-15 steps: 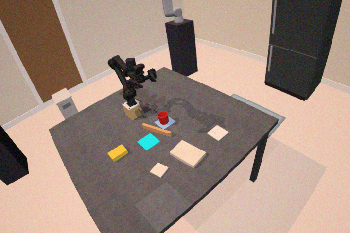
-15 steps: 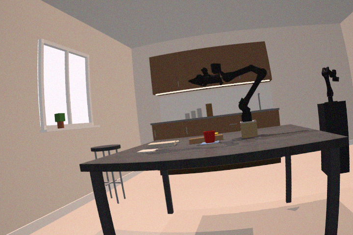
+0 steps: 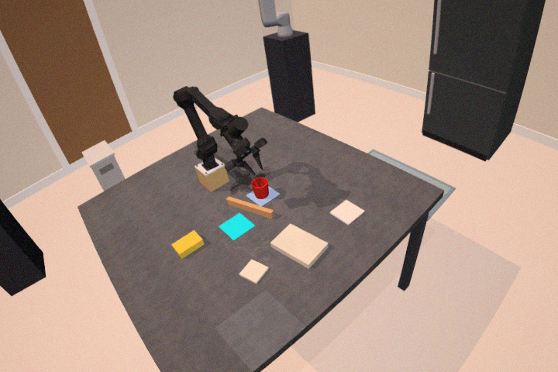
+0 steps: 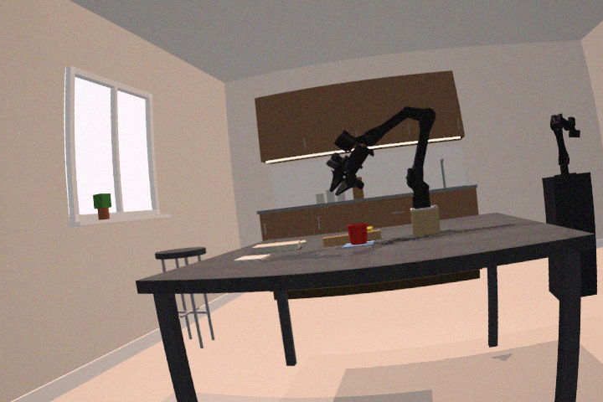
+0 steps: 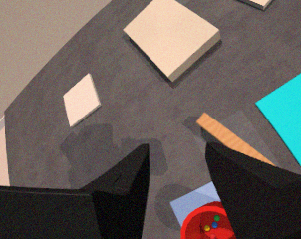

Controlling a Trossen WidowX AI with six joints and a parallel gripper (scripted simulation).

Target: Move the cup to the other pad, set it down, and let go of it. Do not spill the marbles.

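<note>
My gripper tip is now 80 mm past the red cup, 30 mm to the right of it and 160 mm above it. The rest, counted from my gripper tip: wooden bar (40 mm behind, 60 mm to the right, 190 mm below); cyan pad (150 mm to the right, 210 mm below); pale blue pad (80 mm behind, 40 mm to the left, 210 mm below).
</note>
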